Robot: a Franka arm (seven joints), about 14 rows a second.
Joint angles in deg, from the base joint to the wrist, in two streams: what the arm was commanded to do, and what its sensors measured. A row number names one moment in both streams.
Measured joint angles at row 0: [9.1 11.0 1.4 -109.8 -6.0 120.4 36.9]
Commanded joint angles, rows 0 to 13: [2.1 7.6 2.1 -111.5 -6.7 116.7 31.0]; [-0.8 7.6 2.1 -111.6 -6.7 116.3 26.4]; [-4.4 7.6 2.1 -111.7 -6.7 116.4 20.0]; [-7.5 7.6 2.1 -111.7 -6.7 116.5 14.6]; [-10.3 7.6 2.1 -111.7 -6.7 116.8 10.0]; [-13.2 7.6 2.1 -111.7 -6.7 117.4 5.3]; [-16.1 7.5 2.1 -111.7 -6.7 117.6 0.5]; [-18.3 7.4 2.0 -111.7 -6.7 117.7 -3.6]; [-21.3 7.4 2.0 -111.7 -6.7 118.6 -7.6]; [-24.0 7.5 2.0 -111.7 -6.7 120.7 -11.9]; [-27.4 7.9 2.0 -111.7 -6.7 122.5 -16.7]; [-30.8 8.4 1.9 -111.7 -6.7 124.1 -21.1]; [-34.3 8.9 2.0 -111.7 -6.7 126.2 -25.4]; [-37.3 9.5 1.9 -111.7 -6.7 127.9 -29.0]
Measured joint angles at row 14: [-31.5 9.3 0.8 -110.4 -6.3 123.9 -22.5]
